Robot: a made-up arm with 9 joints. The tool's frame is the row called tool. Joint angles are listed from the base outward.
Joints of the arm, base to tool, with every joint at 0 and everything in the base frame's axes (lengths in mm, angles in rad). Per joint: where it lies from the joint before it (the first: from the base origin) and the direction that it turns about. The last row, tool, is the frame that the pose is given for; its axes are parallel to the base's.
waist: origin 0.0 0.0 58.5 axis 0 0 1
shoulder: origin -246.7 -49.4 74.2 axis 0 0 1
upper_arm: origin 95.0 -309.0 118.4 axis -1 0 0
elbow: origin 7.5 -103.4 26.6 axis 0 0 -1
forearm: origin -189.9 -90.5 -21.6 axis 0 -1 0
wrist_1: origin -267.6 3.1 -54.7 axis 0 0 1
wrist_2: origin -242.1 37.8 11.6 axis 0 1 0
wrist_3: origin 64.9 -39.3 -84.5 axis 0 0 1
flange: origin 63.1 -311.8 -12.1 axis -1 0 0
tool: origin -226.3 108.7 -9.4
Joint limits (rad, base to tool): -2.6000..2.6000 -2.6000..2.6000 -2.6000..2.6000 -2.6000..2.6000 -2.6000..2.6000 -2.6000..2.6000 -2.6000..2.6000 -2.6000..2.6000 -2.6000..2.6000
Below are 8 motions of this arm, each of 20 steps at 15 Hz.
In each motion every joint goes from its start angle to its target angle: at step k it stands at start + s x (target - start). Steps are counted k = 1, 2, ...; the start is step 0. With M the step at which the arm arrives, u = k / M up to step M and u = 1 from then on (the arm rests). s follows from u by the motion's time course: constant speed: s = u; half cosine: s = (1 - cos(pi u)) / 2; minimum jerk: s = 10 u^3 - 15 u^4 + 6 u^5.
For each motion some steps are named. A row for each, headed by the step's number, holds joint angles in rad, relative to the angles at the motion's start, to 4 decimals.
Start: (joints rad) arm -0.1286 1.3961 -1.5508 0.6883 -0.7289 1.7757 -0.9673 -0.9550 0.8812
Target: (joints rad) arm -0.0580 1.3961 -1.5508 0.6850 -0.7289 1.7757 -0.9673 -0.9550 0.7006
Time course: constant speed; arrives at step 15
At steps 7, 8, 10, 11, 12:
7: 0.0329 0.0000 0.0000 -0.0015 0.0000 0.0000 0.0000 0.0000 -0.0843
8: 0.0377 0.0000 0.0000 -0.0018 0.0000 0.0000 0.0000 0.0000 -0.0963
10: 0.0471 0.0000 0.0000 -0.0022 0.0000 0.0000 0.0000 0.0000 -0.1204
11: 0.0518 0.0000 0.0000 -0.0024 0.0000 0.0000 0.0000 0.0000 -0.1324
12: 0.0565 0.0000 0.0000 -0.0026 0.0000 0.0000 0.0000 0.0000 -0.1445

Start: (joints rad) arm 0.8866 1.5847 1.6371 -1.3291 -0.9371 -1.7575 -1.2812 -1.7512 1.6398
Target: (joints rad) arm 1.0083 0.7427 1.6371 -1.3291 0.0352 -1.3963 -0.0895 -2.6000 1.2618
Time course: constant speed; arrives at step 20
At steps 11, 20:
11: 0.0669 -0.4631 0.0000 0.0000 0.5348 0.1987 0.6554 -0.4668 -0.2079
20: 0.1217 -0.8420 0.0000 0.0000 0.9723 0.3612 1.1917 -0.8488 -0.3780

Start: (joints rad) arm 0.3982 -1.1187 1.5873 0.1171 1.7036 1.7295 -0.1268 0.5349 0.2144
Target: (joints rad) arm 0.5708 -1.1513 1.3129 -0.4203 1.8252 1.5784 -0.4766 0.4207 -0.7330
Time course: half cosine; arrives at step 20
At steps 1, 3, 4, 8, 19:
1: 0.0011 -0.0002 -0.0017 -0.0033 0.0007 -0.0009 -0.0022 -0.0007 -0.0058
3: 0.0094 -0.0018 -0.0150 -0.0293 0.0066 -0.0082 -0.0191 -0.0062 -0.0516
4: 0.0165 -0.0031 -0.0262 -0.0513 0.0116 -0.0144 -0.0334 -0.0109 -0.0905
8: 0.0596 -0.0113 -0.0948 -0.1857 0.0420 -0.0522 -0.1209 -0.0395 -0.3273
19: 0.1715 -0.0324 -0.2727 -0.5341 0.1209 -0.1502 -0.3476 -0.1135 -0.9416

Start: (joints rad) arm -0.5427 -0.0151 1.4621 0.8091 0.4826 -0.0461 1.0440 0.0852 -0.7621
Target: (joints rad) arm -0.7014 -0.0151 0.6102 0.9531 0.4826 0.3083 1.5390 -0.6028 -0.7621
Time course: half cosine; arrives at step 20
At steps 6, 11, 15, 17, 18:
6: -0.0327 0.0000 -0.1756 0.0297 0.0000 0.0730 0.1020 -0.1418 0.0000
11: -0.0918 0.0000 -0.4926 0.0833 0.0000 0.2049 0.2862 -0.3978 0.0000
15: -0.1355 0.0000 -0.7271 0.1229 0.0000 0.3025 0.4225 -0.5872 0.0000
17: -0.1501 0.0000 -0.8055 0.1362 0.0000 0.3351 0.4680 -0.6505 0.0000
18: -0.1548 0.0000 -0.8311 0.1405 0.0000 0.3457 0.4829 -0.6712 0.0000

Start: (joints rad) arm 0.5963 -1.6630 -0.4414 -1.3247 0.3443 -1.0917 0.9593 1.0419 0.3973
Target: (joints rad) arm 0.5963 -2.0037 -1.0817 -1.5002 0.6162 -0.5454 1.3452 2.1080 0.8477
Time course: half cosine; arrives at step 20
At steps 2, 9, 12, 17, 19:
2: 0.0000 -0.0083 -0.0157 -0.0043 0.0067 0.0134 0.0094 0.0261 0.0110
9: 0.0000 -0.1437 -0.2701 -0.0740 0.1147 0.2304 0.1628 0.4497 0.1900
12: 0.0000 -0.2230 -0.4191 -0.1149 0.1780 0.3576 0.2526 0.6978 0.2948
17: 0.0000 -0.3221 -0.6054 -0.1659 0.2571 0.5165 0.3649 1.0080 0.4259
19: 0.0000 -0.3386 -0.6364 -0.1744 0.2702 0.5429 0.3835 1.0595 0.4476

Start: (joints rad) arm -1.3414 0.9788 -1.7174 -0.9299 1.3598 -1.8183 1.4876 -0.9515 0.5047
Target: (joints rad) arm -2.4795 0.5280 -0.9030 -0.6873 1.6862 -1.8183 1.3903 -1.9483 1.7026
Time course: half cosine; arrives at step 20
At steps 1, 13, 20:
1: -0.0070 -0.0028 0.0050 0.0015 0.0020 0.0000 -0.0006 -0.0061 0.0074
13: -0.8274 -0.3277 0.5921 0.1764 0.2373 0.0000 -0.0707 -0.7247 0.8709
20: -1.1381 -0.4508 0.8144 0.2426 0.3264 0.0000 -0.0973 -0.9968 1.1979

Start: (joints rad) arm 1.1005 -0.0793 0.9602 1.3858 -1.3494 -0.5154 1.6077 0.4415 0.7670
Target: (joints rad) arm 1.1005 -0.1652 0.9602 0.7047 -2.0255 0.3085 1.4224 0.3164 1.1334
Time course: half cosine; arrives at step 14
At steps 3, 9, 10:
3: 0.0000 -0.0094 0.0000 -0.0743 -0.0738 0.0899 -0.0202 -0.0136 0.0400
9: 0.0000 -0.0616 0.0000 -0.4883 -0.4847 0.5907 -0.1328 -0.0897 0.2627
10: 0.0000 -0.0697 0.0000 -0.5529 -0.5488 0.6688 -0.1504 -0.1015 0.2974

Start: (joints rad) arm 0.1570 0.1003 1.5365 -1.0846 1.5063 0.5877 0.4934 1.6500 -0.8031
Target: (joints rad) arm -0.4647 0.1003 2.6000 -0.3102 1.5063 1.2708 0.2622 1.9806 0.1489
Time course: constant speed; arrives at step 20
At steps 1, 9, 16, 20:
1: -0.0311 0.0000 0.0532 0.0387 0.0000 0.0342 -0.0116 0.0165 0.0476
9: -0.2798 0.0000 0.4786 0.3485 0.0000 0.3074 -0.1040 0.1488 0.4284
16: -0.4974 0.0000 0.8508 0.6195 0.0000 0.5465 -0.1850 0.2645 0.7616
20: -0.6217 0.0000 1.0635 0.7744 0.0000 0.6831 -0.2312 0.3306 0.9520

